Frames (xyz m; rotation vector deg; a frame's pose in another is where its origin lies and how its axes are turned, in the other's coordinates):
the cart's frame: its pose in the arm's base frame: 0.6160 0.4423 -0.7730 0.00 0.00 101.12
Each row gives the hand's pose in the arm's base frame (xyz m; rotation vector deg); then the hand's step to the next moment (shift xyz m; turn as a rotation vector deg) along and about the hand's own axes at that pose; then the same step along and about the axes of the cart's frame.
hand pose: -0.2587 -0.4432 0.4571 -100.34 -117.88 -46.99
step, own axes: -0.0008 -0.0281 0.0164 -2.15 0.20 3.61
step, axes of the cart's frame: 0.0116 0.0233 -0.0195 0.29 -1.15 -4.04
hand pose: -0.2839 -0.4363 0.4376 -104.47 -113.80 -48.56
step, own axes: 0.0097 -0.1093 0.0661 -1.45 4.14 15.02
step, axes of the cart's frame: 0.0646 0.0868 -0.0685 6.65 -8.08 -11.63
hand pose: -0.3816 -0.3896 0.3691 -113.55 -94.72 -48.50
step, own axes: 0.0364 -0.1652 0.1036 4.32 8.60 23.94
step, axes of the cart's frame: 0.1528 0.1112 -0.0603 14.37 -16.33 -13.87
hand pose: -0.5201 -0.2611 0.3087 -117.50 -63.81 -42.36
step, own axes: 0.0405 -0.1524 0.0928 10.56 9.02 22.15
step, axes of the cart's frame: 0.1693 0.0671 0.0181 15.20 -19.58 -8.30
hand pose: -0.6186 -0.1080 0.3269 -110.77 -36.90 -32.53
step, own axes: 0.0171 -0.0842 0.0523 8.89 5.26 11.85
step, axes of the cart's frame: 0.0879 0.0196 0.0448 8.06 -13.23 -2.68
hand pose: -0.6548 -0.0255 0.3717 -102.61 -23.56 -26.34
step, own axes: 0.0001 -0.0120 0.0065 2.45 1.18 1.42
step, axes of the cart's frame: 0.0102 0.0034 0.0084 0.60 -3.01 -0.07
